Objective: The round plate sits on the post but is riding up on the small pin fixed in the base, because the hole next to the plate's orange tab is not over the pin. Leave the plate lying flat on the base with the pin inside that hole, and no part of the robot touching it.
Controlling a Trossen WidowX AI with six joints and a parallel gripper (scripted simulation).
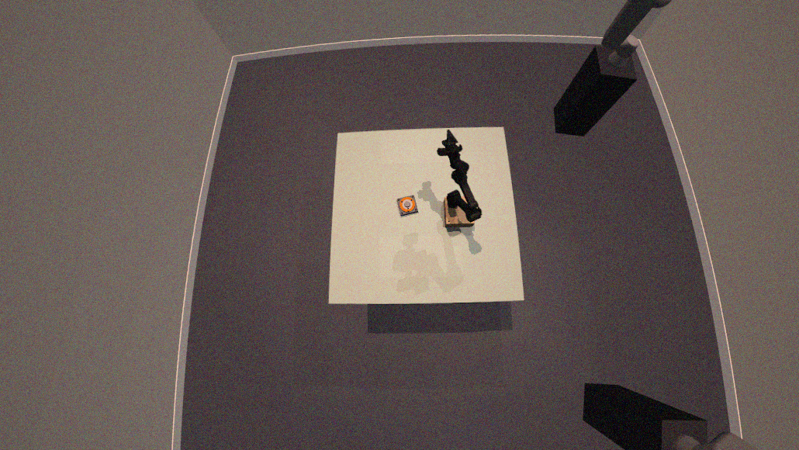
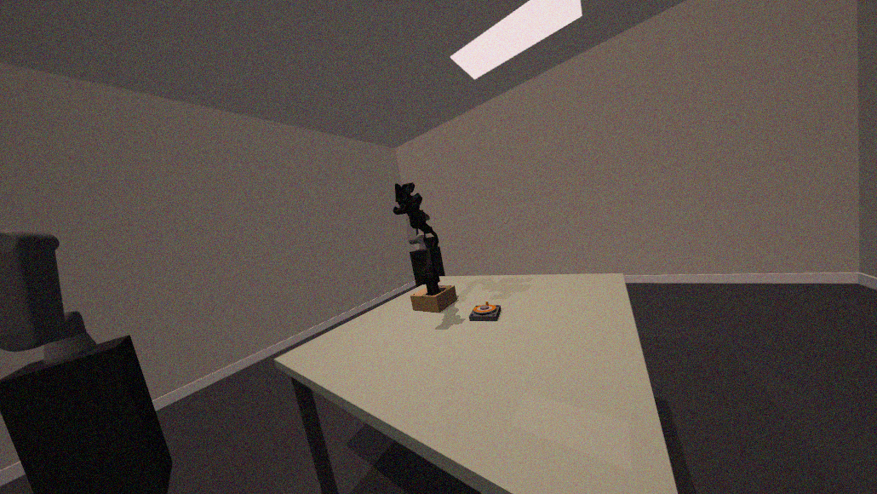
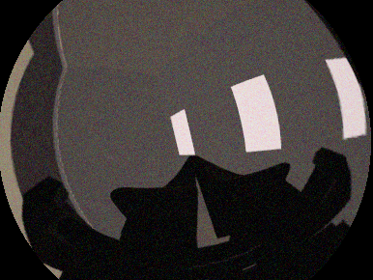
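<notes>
Right now my gripper tip is 63 cm above the round plate, 23 cm to the right of it and 20 cm short of it.
</notes>
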